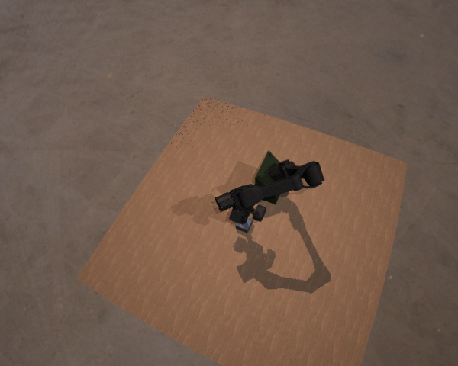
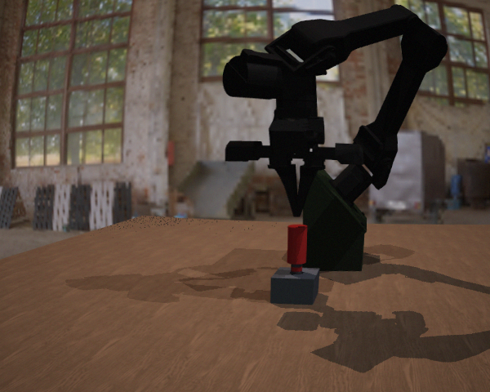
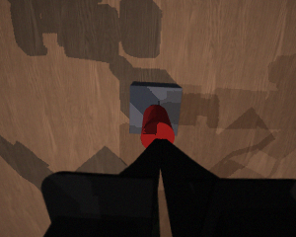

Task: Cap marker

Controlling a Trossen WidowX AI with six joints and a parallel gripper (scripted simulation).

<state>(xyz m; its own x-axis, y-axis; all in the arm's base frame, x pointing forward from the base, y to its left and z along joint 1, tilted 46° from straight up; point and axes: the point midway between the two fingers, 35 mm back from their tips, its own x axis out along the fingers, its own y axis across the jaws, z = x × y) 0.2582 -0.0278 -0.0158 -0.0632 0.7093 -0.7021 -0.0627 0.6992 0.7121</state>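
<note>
Now: the grey holder block 100 mm below my gripper tip. The rest, counted from my gripper tip: red cap: 40 mm below.
</note>
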